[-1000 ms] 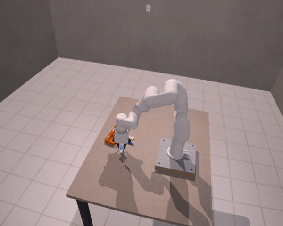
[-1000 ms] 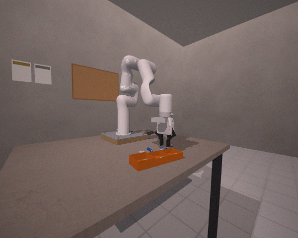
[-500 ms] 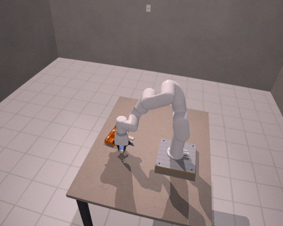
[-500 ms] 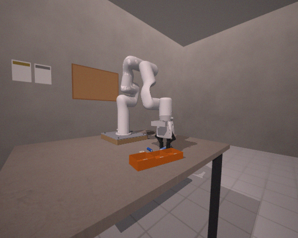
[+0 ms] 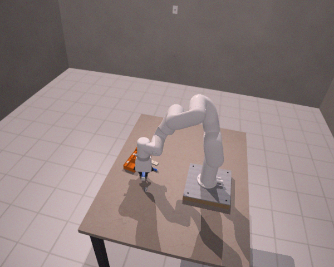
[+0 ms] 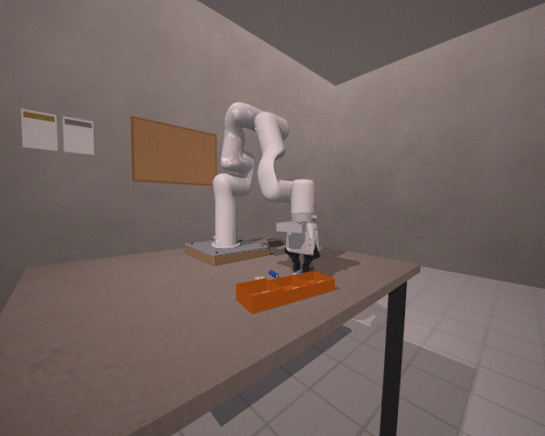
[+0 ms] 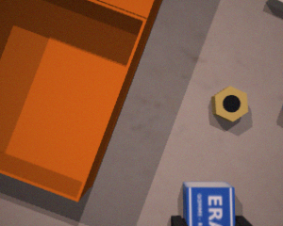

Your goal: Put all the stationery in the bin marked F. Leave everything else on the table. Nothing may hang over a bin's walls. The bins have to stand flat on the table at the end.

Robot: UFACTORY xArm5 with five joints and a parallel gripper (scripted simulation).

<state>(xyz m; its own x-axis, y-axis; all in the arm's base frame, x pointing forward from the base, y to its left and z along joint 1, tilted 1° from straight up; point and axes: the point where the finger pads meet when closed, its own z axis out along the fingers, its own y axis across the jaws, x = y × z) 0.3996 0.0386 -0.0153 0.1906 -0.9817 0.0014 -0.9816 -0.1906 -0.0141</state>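
The blue eraser lies 10 mm to the left of my hand and 10 mm below it. From my hand the other things lie so: grey item 100 mm to the left, 40 mm behind, 10 mm below; blue battery 80 mm to the right, 50 mm behind, 10 mm below; brass hex nut 80 mm to the right, 20 mm below.
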